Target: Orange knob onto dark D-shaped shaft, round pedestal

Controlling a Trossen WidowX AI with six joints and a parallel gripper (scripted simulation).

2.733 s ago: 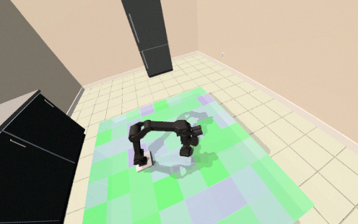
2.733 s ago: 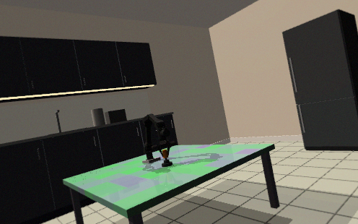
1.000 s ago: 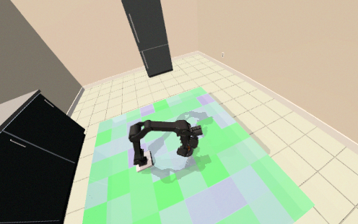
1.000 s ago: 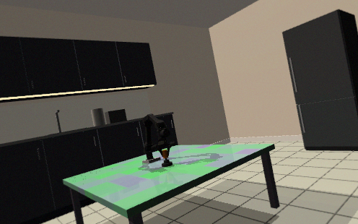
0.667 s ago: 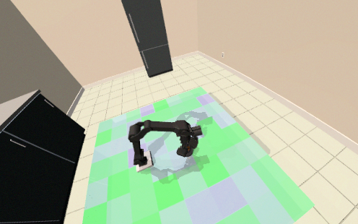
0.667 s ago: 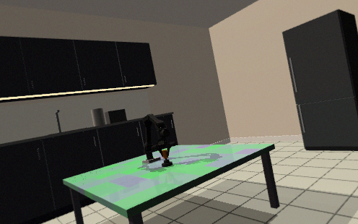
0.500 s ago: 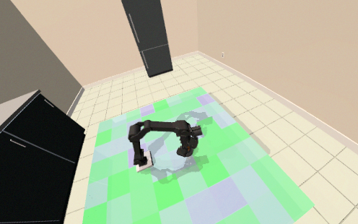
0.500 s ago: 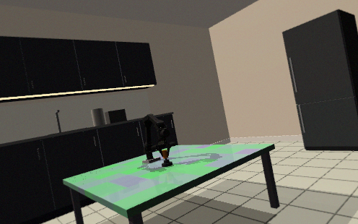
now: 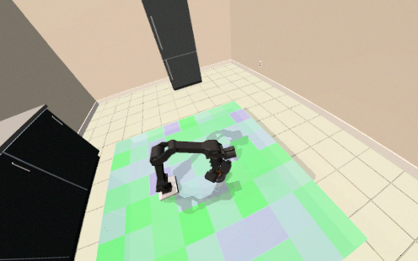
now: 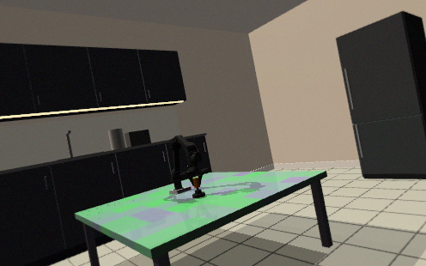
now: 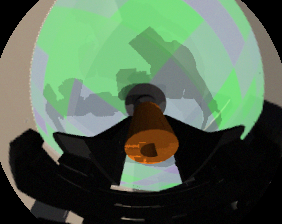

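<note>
My gripper tip is now 20 mm below the orange knob. From my gripper tip the other things lie so: dark round pedestal 40 mm below.
</note>
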